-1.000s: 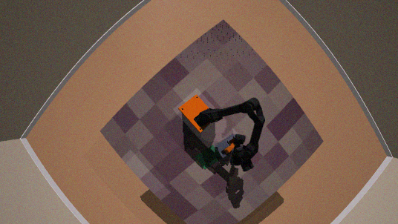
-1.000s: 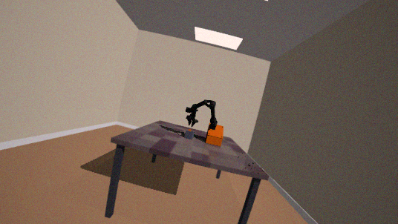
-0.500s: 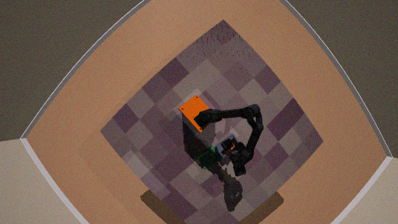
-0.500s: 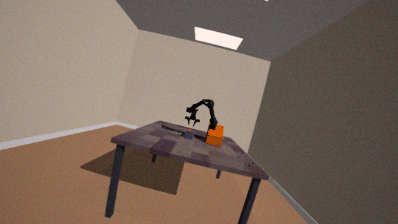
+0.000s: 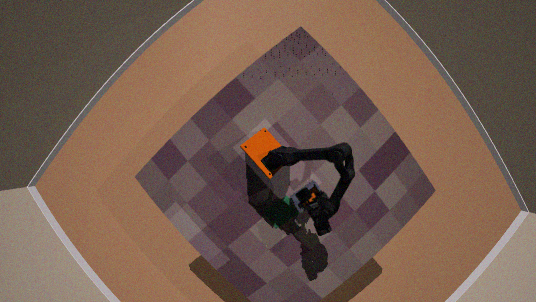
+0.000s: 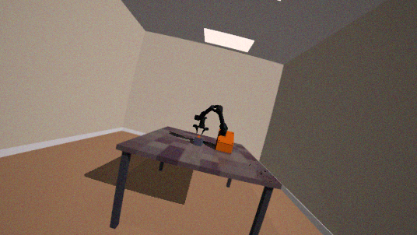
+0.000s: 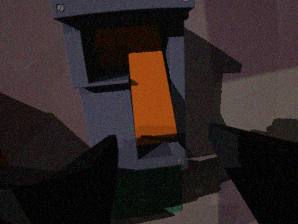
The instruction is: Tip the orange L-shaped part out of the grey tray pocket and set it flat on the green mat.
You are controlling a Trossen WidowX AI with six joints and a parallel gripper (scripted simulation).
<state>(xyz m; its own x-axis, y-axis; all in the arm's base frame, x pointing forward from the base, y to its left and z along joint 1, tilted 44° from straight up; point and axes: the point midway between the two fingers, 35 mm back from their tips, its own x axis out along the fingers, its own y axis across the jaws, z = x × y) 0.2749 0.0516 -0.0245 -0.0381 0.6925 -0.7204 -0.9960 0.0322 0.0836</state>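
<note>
Right now the orange L-shaped part is 10 mm behind my gripper tip, 40 mm to the left of it and 70 mm below it. Also, from my gripper tip: green mat 30 mm behind, 140 mm to the right, 130 mm below.
</note>
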